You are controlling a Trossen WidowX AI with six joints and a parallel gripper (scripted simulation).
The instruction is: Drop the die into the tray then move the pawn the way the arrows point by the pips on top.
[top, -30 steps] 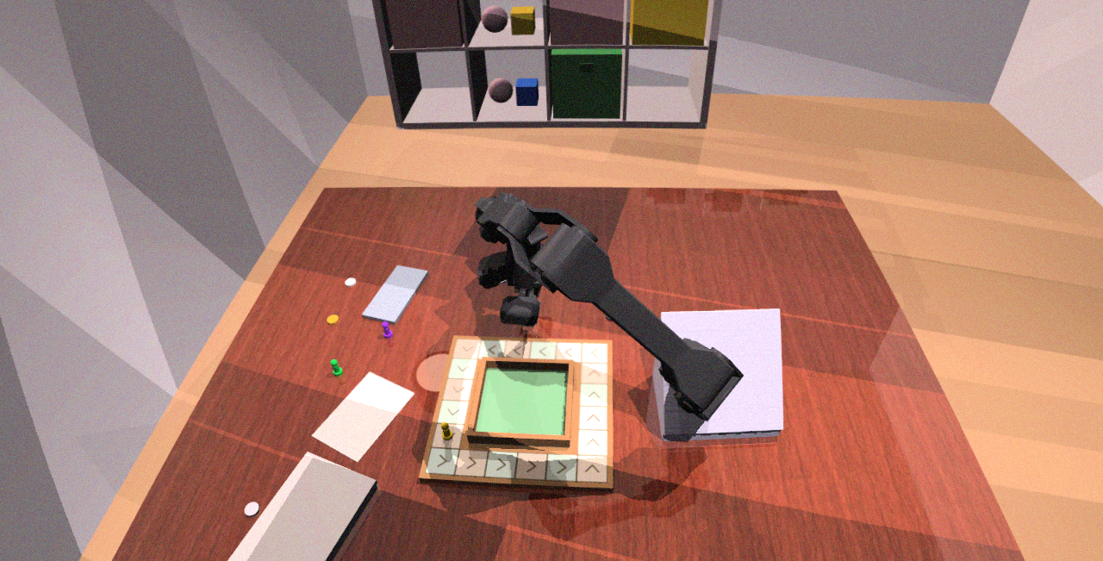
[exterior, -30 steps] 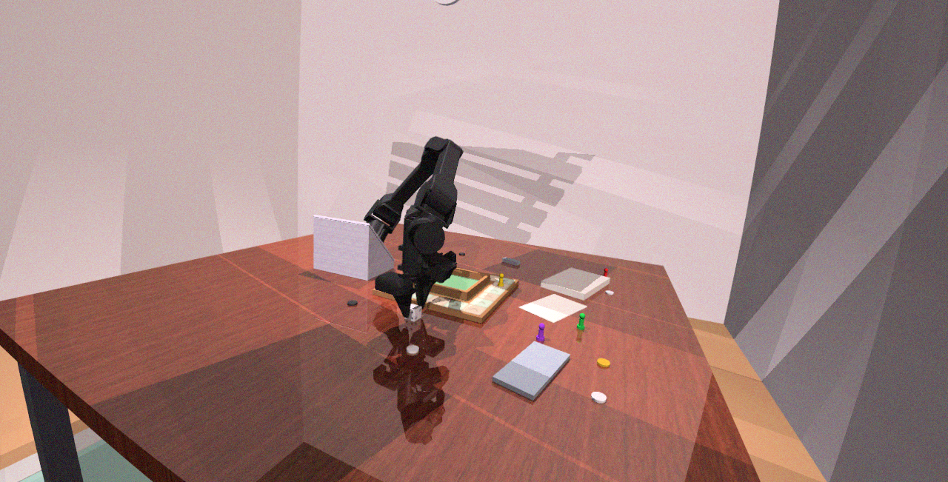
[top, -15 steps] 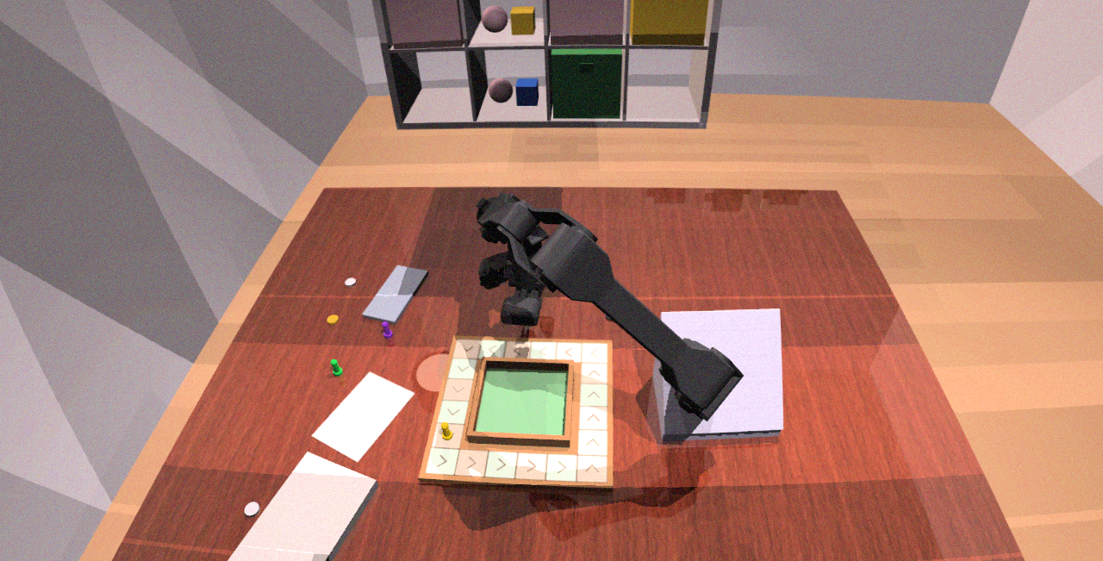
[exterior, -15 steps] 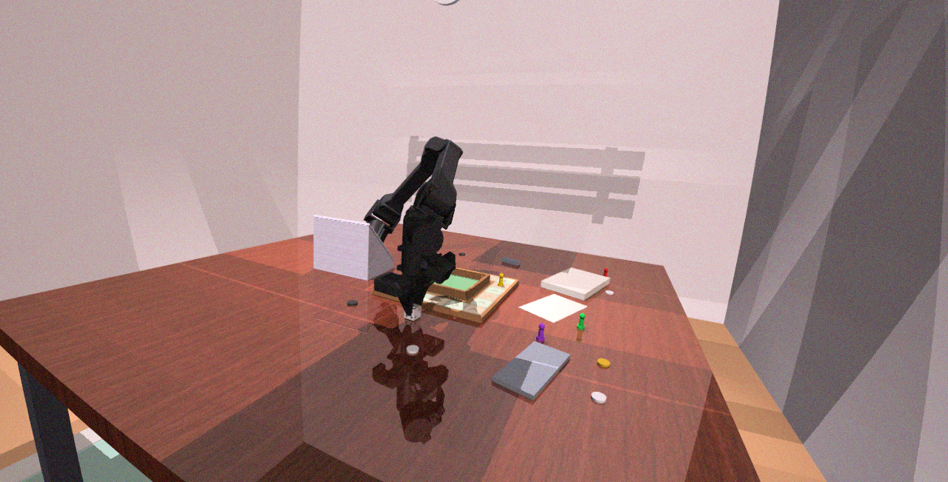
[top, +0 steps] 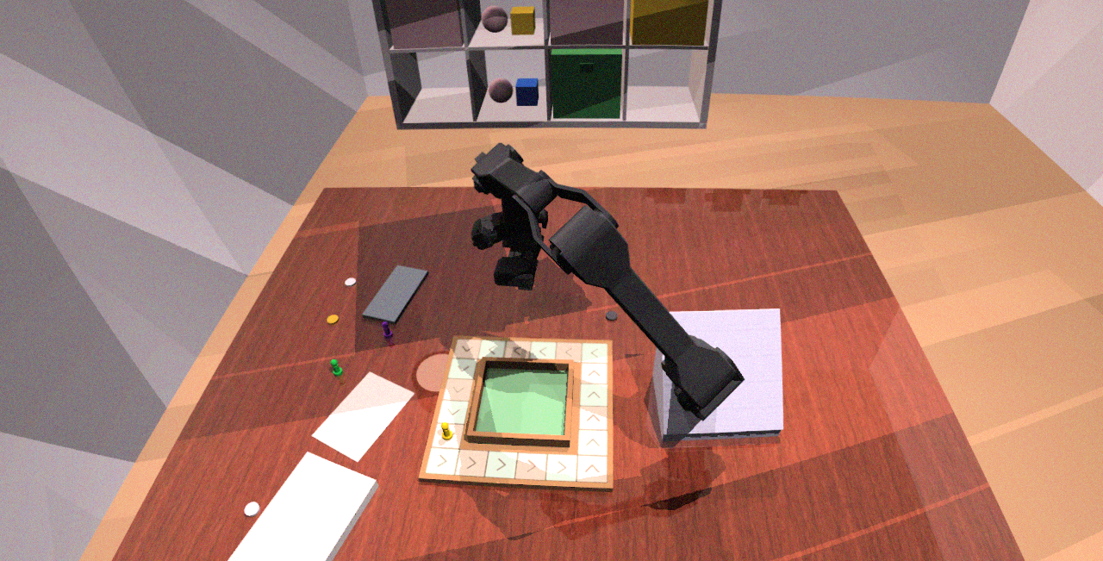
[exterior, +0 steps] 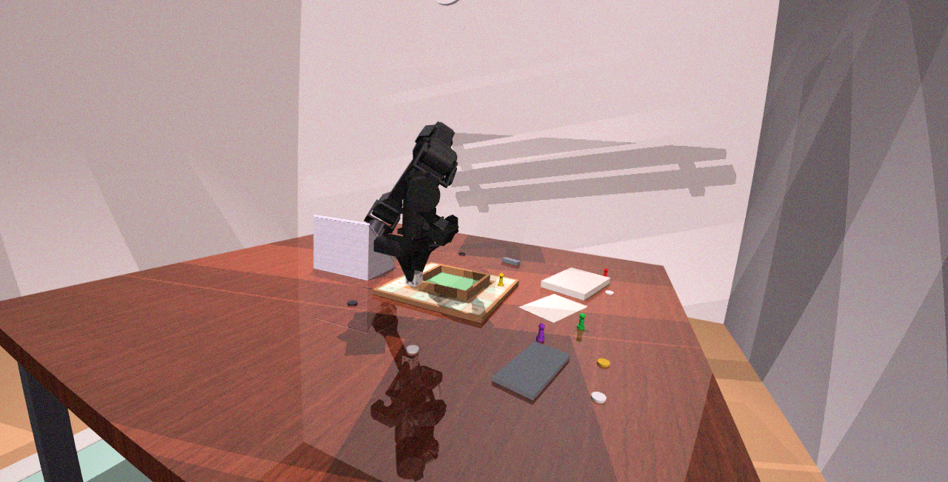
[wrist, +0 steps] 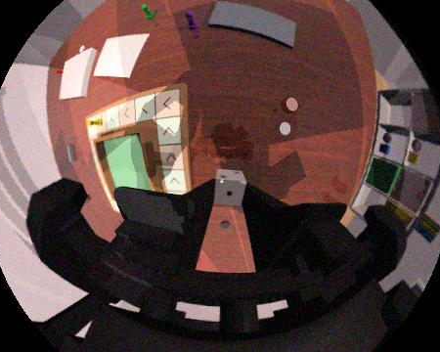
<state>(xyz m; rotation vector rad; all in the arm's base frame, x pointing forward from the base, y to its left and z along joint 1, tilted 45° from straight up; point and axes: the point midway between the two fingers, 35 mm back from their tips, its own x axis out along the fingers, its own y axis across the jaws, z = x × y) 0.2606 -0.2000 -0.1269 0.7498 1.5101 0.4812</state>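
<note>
The yellow pawn lies 27 cm to the left of my gripper tip, 13 cm ahead of it and 6 cm below it. Round my gripper tip: purple pawn (26 cm ahead, 7 cm below, 4 cm to the left); then white die (right at my gripper tip); then green tray (21 cm to the left, 8 cm below, 1 cm ahead).
</note>
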